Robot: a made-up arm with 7 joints. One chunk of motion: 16 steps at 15 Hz.
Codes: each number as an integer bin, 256 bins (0 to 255) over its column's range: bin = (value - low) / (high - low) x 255, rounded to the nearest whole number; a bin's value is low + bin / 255 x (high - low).
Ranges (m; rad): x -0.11..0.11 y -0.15..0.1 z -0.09..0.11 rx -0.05..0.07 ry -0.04..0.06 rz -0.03..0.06
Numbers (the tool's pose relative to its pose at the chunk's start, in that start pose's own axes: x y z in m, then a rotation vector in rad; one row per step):
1: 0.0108 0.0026 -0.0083 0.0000 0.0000 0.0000
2: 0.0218 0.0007 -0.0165 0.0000 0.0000 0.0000
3: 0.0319 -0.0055 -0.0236 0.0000 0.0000 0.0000
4: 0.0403 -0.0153 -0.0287 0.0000 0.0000 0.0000
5: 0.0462 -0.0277 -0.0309 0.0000 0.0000 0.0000
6: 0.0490 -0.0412 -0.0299 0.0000 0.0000 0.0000
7: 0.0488 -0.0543 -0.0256 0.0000 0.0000 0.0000
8: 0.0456 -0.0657 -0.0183 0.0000 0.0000 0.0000
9: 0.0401 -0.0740 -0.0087 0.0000 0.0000 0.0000
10: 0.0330 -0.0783 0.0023 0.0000 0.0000 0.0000
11: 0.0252 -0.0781 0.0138 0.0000 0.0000 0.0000
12: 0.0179 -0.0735 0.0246 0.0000 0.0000 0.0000
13: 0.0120 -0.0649 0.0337 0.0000 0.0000 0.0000
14: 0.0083 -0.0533 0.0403 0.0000 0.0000 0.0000
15: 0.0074 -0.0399 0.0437 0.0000 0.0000 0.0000
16: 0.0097 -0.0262 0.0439 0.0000 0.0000 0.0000
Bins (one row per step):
1: 140 156 104 106 102 85
2: 153 154 94 106 102 85
3: 164 147 85 106 102 85
4: 174 137 78 106 102 85
5: 181 125 75 106 102 85
6: 184 111 77 106 102 85
7: 184 98 82 106 102 85
8: 180 86 91 106 102 85
9: 174 78 104 106 102 85
10: 166 73 118 106 102 85
11: 157 73 132 106 102 85
12: 148 78 146 106 102 85
13: 141 87 158 106 102 85
14: 137 99 166 106 102 85
15: 136 112 170 106 102 85
16: 139 126 171 106 102 85

